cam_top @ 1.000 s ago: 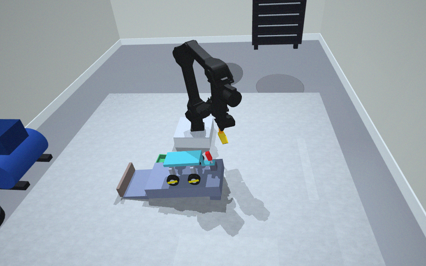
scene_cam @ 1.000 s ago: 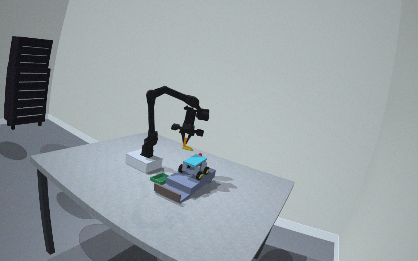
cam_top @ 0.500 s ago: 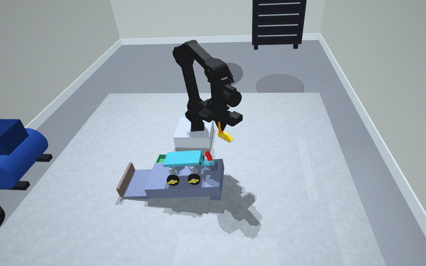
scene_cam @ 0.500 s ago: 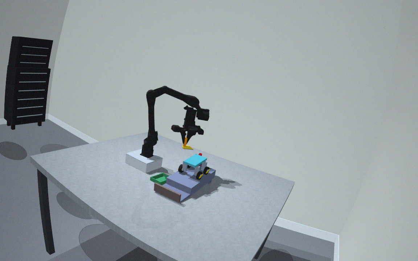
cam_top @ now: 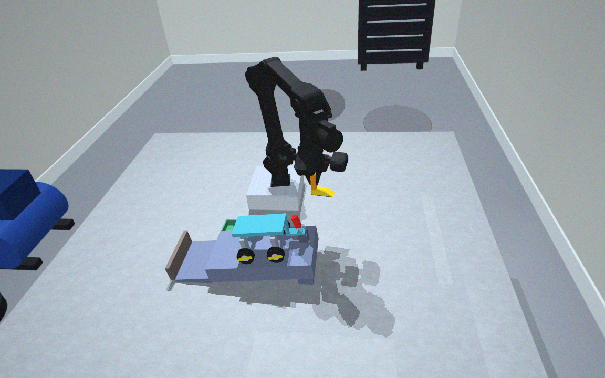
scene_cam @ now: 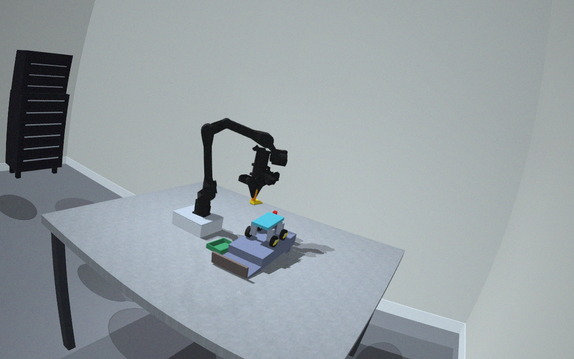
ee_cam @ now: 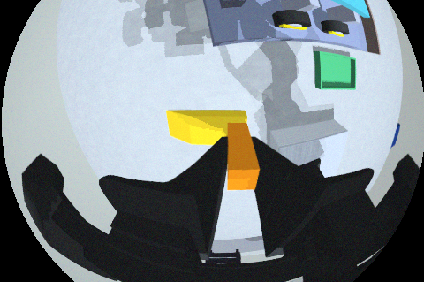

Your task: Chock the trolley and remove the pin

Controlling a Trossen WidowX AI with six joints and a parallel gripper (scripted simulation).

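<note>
The red-headed stop pin lies 12 cm ahead of my gripper tip, 5 cm to the right of it and 5 cm below it. From my gripper tip the other things lie so: blue-grey ramp 13 cm ahead, 15 cm to the right, 13 cm below; then trolley 13 cm ahead, 14 cm to the right, 7 cm below; then yellow chock 1 cm ahead, 2 cm to the left, 1 cm below.
</note>
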